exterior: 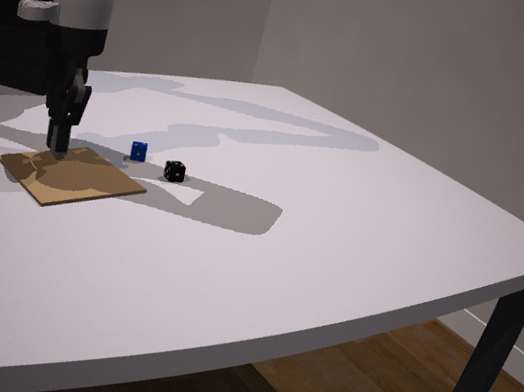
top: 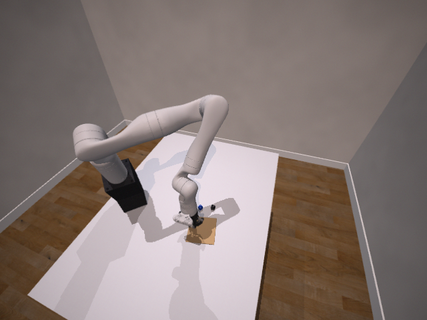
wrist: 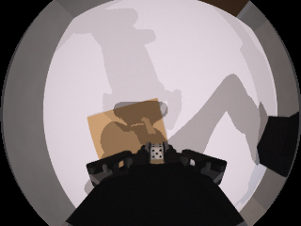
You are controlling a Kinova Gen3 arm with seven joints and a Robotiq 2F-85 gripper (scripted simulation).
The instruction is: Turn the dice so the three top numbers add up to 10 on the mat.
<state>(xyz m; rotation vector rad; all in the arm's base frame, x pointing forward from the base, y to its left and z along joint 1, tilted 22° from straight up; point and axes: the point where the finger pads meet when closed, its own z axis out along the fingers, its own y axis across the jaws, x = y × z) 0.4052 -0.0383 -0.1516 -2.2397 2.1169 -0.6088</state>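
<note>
My gripper is now 1 cm above the white die. The rest, counted from my hand: blue die (12 cm to the left, 2 cm below); tan mat (5 cm ahead, 3 cm below); black die (6 cm ahead, 14 cm to the left, 2 cm below).
</note>
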